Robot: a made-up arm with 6 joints. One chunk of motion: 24 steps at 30 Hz.
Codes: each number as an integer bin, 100 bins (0 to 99) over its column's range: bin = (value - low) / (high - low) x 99, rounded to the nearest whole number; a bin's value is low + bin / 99 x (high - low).
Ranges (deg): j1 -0.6..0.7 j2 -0.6..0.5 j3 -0.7..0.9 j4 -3.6..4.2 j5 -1..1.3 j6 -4..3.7
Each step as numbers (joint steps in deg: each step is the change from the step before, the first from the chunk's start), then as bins.
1 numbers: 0.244 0.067 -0.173 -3.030 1.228 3.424
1 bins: 64 60 33 7 96 95
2 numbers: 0.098 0.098 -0.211 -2.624 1.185 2.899
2 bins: 53 63 30 12 94 89
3 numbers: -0.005 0.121 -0.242 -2.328 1.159 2.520
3 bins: 45 65 28 16 93 84
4 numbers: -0.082 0.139 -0.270 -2.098 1.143 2.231
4 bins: 39 67 27 19 92 80
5 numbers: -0.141 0.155 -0.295 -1.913 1.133 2.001
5 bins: 35 68 25 21 92 77
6 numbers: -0.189 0.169 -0.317 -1.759 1.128 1.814
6 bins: 31 69 24 23 92 75
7 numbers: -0.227 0.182 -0.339 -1.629 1.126 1.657
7 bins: 28 70 22 25 92 73
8 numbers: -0.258 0.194 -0.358 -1.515 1.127 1.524
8 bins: 26 71 21 26 92 71
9 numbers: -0.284 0.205 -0.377 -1.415 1.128 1.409
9 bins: 24 72 20 28 92 70
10 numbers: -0.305 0.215 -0.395 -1.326 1.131 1.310
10 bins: 22 73 19 29 92 68
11 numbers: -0.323 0.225 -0.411 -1.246 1.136 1.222
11 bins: 21 74 18 30 92 67
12 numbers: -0.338 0.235 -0.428 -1.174 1.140 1.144
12 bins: 20 75 17 31 92 66
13 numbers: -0.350 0.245 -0.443 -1.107 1.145 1.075
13 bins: 19 76 16 32 92 65
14 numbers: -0.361 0.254 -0.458 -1.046 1.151 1.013
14 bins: 18 77 15 32 93 64
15 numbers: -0.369 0.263 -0.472 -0.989 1.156 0.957
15 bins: 18 78 14 33 93 64
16 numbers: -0.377 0.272 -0.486 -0.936 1.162 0.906
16 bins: 17 78 13 34 93 63
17 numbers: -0.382 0.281 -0.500 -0.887 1.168 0.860
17 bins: 17 79 12 34 93 62
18 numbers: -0.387 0.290 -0.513 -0.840 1.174 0.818
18 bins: 16 80 12 35 94 62
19 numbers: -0.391 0.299 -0.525 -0.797 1.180 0.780
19 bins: 16 81 11 36 94 61
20 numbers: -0.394 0.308 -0.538 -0.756 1.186 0.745
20 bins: 16 82 10 36 94 61
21 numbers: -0.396 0.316 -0.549 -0.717 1.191 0.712
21 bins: 16 82 9 37 94 61
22 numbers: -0.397 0.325 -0.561 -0.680 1.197 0.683
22 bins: 15 83 9 37 95 60
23 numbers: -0.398 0.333 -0.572 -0.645 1.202 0.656
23 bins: 15 84 8 38 95 60
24 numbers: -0.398 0.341 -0.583 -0.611 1.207 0.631
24 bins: 15 85 7 38 95 60
